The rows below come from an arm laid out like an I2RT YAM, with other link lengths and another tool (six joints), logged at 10 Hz.
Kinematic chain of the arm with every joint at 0, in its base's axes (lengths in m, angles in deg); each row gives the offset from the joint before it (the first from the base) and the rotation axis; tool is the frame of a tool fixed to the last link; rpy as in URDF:
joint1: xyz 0 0 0.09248 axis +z
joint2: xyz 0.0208 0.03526 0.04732 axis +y
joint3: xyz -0.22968 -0.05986 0 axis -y
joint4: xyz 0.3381 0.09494 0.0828 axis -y
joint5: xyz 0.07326 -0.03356 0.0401 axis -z
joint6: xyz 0.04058 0 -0.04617 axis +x
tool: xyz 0.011 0.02 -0.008 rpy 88.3 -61.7 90
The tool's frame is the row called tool.
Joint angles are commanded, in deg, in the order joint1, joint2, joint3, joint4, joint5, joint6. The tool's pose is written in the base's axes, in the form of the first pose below.
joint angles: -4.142, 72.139, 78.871, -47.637, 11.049, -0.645
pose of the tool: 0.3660 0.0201 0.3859 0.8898 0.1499 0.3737 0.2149
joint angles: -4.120, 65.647, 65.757, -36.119, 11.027, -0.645
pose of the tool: 0.3613 0.0205 0.3459 0.8723 0.1420 0.4109 0.2236
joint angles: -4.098, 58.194, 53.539, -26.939, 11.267, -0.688
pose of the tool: 0.3472 0.0215 0.3110 0.8552 0.1339 0.4431 0.2331
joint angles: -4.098, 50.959, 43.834, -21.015, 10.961, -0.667
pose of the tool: 0.3302 0.0230 0.2856 0.8410 0.1290 0.4691 0.2366
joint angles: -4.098, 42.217, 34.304, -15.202, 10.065, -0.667
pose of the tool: 0.3112 0.0252 0.2664 0.8187 0.1243 0.5074 0.2386
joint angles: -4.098, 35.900, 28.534, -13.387, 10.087, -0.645
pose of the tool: 0.2975 0.0262 0.2547 0.8078 0.1198 0.5239 0.2423
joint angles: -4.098, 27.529, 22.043, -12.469, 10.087, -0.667
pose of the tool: 0.2812 0.0273 0.2431 0.7943 0.1149 0.5431 0.2467
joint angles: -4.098, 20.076, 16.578, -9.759, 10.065, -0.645
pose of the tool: 0.2711 0.0281 0.2375 0.7707 0.1063 0.5749 0.2532
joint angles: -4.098, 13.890, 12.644, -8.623, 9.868, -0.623
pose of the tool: 0.2635 0.0288 0.2344 0.7528 0.1010 0.5977 0.2566
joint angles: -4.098, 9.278, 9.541, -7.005, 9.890, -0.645
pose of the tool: 0.2595 0.0291 0.2320 0.7358 0.0951 0.6177 0.2609
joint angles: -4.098, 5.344, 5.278, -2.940, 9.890, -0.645
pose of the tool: 0.2596 0.0291 0.2226 0.7147 0.0880 0.6410 0.2656
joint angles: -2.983, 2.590, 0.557, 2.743, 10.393, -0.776
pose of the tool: 0.2620 0.0334 0.2082 0.6924 0.0854 0.6648 0.2671
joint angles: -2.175, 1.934, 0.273, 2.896, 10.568, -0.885
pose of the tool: 0.2611 0.0370 0.2089 0.6887 0.0887 0.6691 0.2646
